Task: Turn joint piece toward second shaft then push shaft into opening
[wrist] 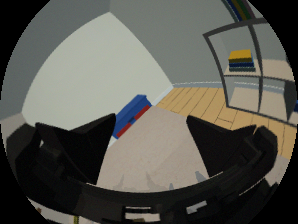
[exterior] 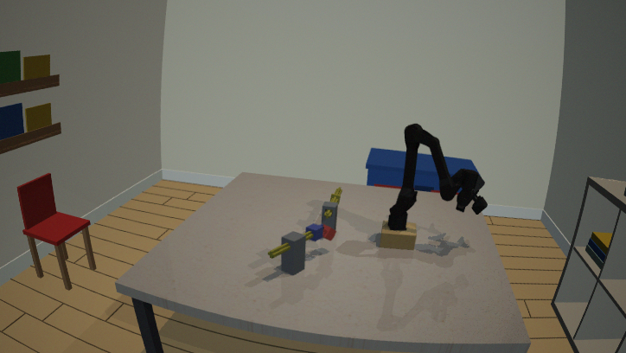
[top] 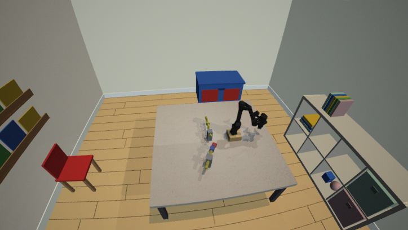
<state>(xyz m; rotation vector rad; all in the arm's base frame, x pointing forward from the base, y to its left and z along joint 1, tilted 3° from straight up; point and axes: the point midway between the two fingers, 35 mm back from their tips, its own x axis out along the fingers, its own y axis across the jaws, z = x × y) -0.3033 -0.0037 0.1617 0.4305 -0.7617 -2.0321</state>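
My gripper tip is 600 mm short of the red joint piece, 150 mm to the right of it and 140 mm above it.
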